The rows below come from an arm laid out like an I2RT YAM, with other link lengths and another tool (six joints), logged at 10 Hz.
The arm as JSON. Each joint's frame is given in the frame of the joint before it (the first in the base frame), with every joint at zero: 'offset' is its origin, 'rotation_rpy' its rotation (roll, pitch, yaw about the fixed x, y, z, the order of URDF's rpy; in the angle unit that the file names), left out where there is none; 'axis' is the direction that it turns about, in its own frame. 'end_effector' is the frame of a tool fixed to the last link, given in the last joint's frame.
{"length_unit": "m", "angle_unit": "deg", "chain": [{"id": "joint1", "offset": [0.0, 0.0, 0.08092], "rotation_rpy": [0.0, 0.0, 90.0], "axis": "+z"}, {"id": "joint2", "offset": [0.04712, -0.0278, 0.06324], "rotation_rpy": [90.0, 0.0, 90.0], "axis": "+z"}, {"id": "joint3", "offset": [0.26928, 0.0, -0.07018], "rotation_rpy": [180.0, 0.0, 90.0], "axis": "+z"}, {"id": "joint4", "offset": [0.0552, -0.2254, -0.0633], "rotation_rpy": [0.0, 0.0, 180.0], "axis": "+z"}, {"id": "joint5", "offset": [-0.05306, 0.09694, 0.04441], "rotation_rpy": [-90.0, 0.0, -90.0], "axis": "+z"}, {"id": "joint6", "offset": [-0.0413, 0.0, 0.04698], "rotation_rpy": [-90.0, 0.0, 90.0], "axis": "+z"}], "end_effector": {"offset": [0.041, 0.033, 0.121], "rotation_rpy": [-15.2, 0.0, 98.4]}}
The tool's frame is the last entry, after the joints.
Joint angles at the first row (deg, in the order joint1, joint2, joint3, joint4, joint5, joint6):
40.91, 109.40, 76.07, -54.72, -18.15, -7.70
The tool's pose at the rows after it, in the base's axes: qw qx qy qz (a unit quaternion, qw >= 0); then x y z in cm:
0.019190 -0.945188 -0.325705 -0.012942 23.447 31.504 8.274
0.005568 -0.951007 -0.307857 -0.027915 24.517 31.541 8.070
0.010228 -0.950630 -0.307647 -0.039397 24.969 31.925 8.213
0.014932 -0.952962 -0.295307 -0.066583 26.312 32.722 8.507
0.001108 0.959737 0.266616 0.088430 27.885 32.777 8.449
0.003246 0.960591 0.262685 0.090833 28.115 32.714 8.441
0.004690 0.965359 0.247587 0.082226 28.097 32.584 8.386
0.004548 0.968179 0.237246 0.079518 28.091 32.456 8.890
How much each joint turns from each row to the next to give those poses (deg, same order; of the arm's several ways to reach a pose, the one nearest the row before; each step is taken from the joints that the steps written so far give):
0.02, 0.00, 0.00, 1.05, 1.48, 2.36
-0.02, 0.00, 0.00, 1.55, 2.19, 2.12
0.00, 0.00, 0.00, 1.42, 0.02, 0.00
0.02, 0.00, 0.00, 3.43, 0.85, 1.39
-0.02, 0.01, 0.00, 2.25, 3.06, 3.06
-0.11, 0.00, 0.00, 0.22, 0.38, 0.31
0.02, -0.03, 0.02, -0.59, -0.05, 1.92
-0.02, -0.70, 0.33, -1.02, 0.00, 1.25

